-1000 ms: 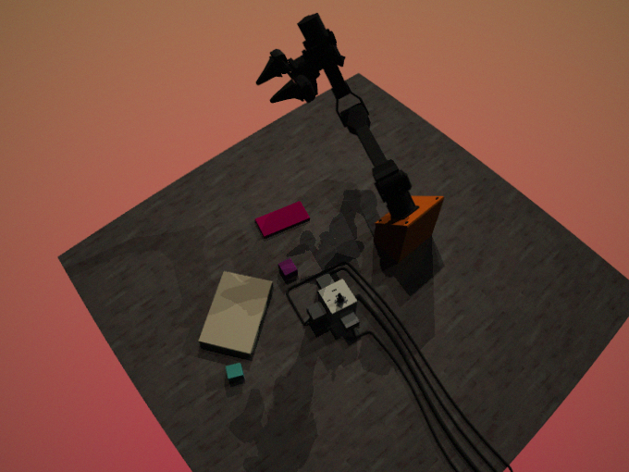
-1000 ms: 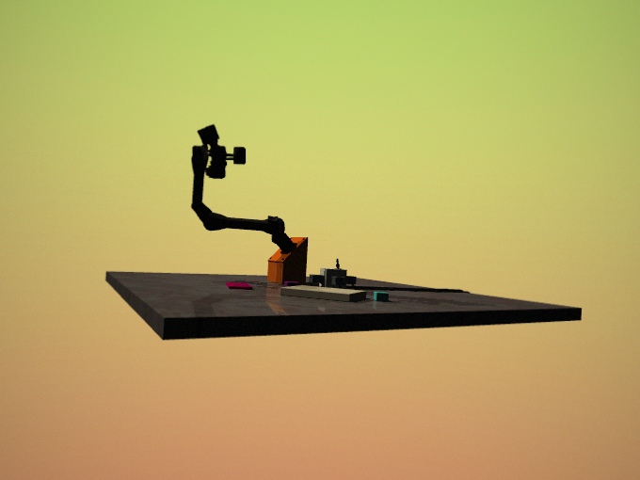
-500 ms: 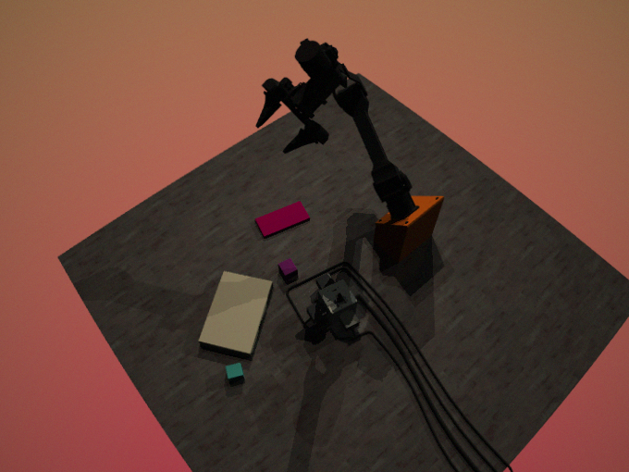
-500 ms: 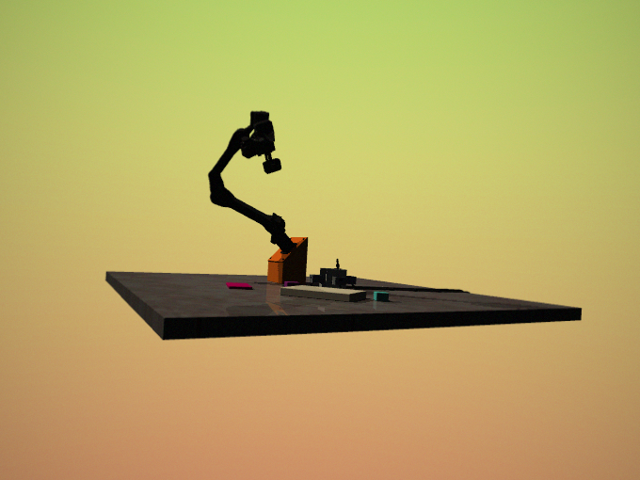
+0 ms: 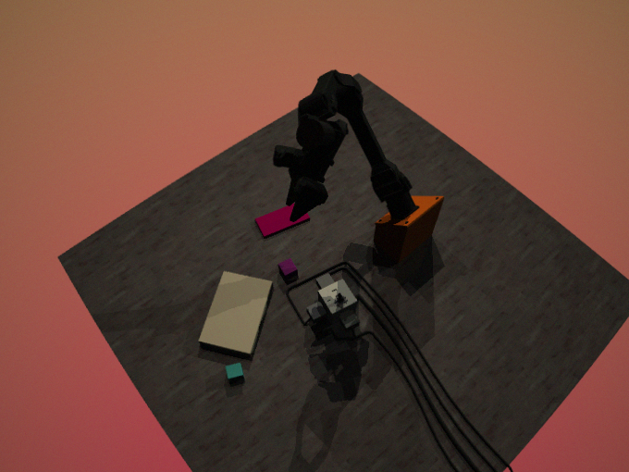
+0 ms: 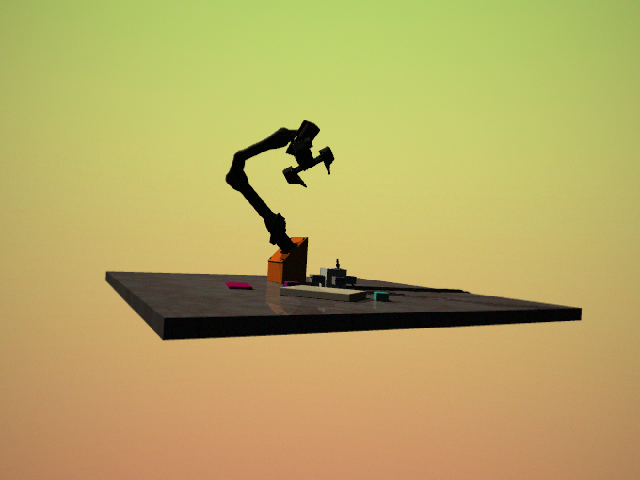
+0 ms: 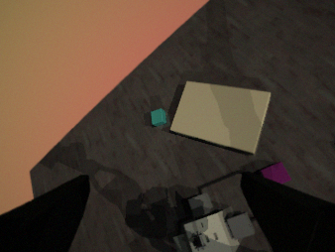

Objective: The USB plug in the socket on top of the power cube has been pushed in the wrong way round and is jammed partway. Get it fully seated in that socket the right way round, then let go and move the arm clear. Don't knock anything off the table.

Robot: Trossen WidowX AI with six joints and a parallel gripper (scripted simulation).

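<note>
Now: gripper tip 5 cm past the USB plug, 12 cm to the right of it and 29 cm above it. From my gripper tip the other things lie so: purple cube 2 cm behind, 7 cm to the right, 36 cm below; then beige slab 17 cm ahead, 5 cm to the right, 37 cm below; then magenta slab 11 cm behind, 22 cm to the right, 37 cm below.
</note>
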